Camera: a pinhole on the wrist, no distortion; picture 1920 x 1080 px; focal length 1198.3 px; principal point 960.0 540.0 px. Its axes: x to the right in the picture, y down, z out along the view. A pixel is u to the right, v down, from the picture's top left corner.
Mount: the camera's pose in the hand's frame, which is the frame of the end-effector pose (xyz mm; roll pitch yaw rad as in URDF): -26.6 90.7 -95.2 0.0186 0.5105 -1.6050
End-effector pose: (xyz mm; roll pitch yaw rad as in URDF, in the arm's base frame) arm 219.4 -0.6 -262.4 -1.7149 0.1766 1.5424
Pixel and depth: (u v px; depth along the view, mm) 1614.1 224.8 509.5
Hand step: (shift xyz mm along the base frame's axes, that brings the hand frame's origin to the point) -269.0 -113.0 387.2
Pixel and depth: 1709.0 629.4 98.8
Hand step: 36.4 -22.2 21.2
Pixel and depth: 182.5 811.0 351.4
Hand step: -303.6 27.0 -165.9
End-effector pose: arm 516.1 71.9 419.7 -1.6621 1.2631 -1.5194
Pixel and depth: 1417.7 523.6 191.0
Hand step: 44.0 -45.7 55.2
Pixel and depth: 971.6 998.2 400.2
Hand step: 269.7 -106.7 -79.3
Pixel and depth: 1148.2 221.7 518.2
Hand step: 340.6 -114.7 235.9
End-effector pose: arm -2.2 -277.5 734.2 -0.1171 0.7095 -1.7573
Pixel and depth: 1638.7 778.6 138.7
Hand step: -45.2 17.7 -0.9
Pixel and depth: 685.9 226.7 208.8
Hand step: 44.3 -10.6 136.2
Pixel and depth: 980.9 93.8 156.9
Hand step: 26.7 40.1 87.4
